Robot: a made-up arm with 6 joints. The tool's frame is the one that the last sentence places.
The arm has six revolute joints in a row. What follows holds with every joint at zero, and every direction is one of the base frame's.
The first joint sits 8 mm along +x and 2 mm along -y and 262 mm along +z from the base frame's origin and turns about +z.
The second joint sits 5 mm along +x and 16 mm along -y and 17 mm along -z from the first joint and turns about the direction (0.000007, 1, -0.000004).
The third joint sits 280 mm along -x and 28 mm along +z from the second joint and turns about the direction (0.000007, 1, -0.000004).
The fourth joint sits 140 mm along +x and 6 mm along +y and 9 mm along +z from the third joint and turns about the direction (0.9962, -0.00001, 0.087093).
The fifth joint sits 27 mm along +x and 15 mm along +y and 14 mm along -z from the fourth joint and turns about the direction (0.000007, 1, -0.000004).
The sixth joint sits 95 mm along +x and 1 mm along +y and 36 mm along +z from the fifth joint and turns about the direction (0.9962, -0.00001, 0.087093).
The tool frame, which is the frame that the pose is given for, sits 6 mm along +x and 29 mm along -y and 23 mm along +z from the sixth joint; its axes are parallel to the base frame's.
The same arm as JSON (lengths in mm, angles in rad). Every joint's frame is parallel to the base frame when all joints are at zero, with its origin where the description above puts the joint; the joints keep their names.
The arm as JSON. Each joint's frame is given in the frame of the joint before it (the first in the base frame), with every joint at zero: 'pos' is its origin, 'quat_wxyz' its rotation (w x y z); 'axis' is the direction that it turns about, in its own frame. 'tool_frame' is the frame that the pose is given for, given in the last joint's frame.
{
  "length_unit": "mm",
  "angle_unit": "rad",
  "joints": [
    {
      "joint": "joint 1",
      "pos": [
        8.0,
        -2.0,
        262.0
      ],
      "quat_wxyz": [
        1.0,
        0.0,
        0.0,
        0.0
      ],
      "axis": [
        0.0,
        0.0,
        1.0
      ]
    },
    {
      "joint": "joint 2",
      "pos": [
        5.0,
        -16.0,
        -17.0
      ],
      "quat_wxyz": [
        1.0,
        0.0,
        0.0,
        0.0
      ],
      "axis": [
        0.0,
        1.0,
        0.0
      ]
    },
    {
      "joint": "joint 3",
      "pos": [
        -280.0,
        0.0,
        28.0
      ],
      "quat_wxyz": [
        1.0,
        0.0,
        0.0,
        0.0
      ],
      "axis": [
        0.0,
        1.0,
        0.0
      ]
    },
    {
      "joint": "joint 4",
      "pos": [
        140.0,
        6.0,
        9.0
      ],
      "quat_wxyz": [
        1.0,
        0.0,
        0.0,
        0.0
      ],
      "axis": [
        0.9962,
        0.0,
        0.0871
      ]
    },
    {
      "joint": "joint 5",
      "pos": [
        27.0,
        15.0,
        -14.0
      ],
      "quat_wxyz": [
        1.0,
        0.0,
        0.0,
        0.0
      ],
      "axis": [
        0.0,
        1.0,
        0.0
      ]
    },
    {
      "joint": "joint 6",
      "pos": [
        95.0,
        1.0,
        36.0
      ],
      "quat_wxyz": [
        1.0,
        0.0,
        0.0,
        0.0
      ],
      "axis": [
        0.9962,
        0.0,
        0.0871
      ]
    }
  ],
  "tool_frame": {
    "pos": [
      6.0,
      -29.0,
      23.0
    ],
    "quat_wxyz": [
      1.0,
      0.0,
      0.0,
      0.0
    ]
  }
}

